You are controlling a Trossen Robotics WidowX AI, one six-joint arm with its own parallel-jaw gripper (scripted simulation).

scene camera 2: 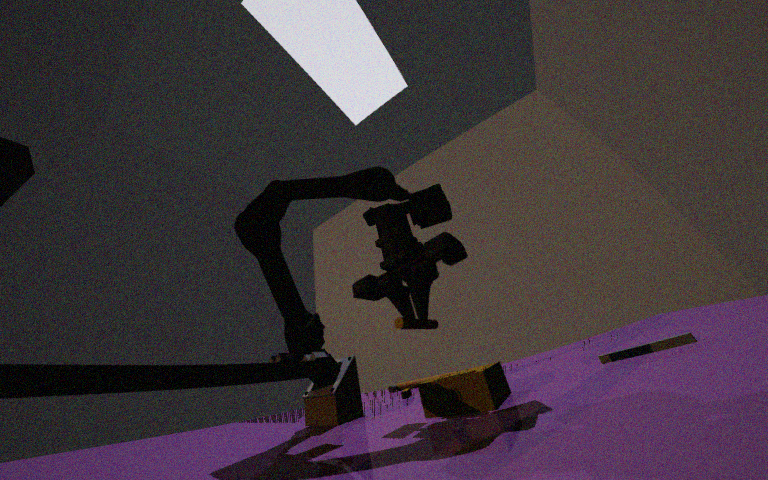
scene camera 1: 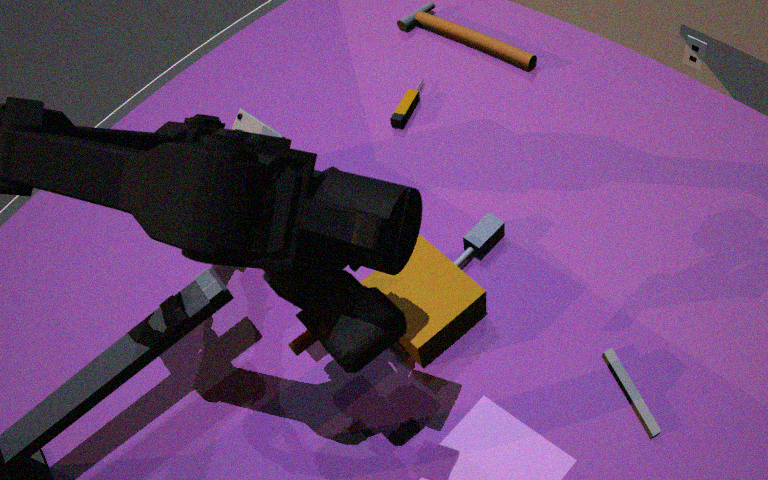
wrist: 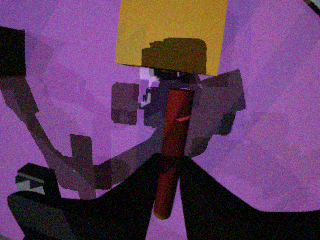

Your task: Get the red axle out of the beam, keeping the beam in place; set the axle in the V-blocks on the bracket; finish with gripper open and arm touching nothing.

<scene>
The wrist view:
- my gripper: 170, 160
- long dark bracket: 32, 177
</scene>
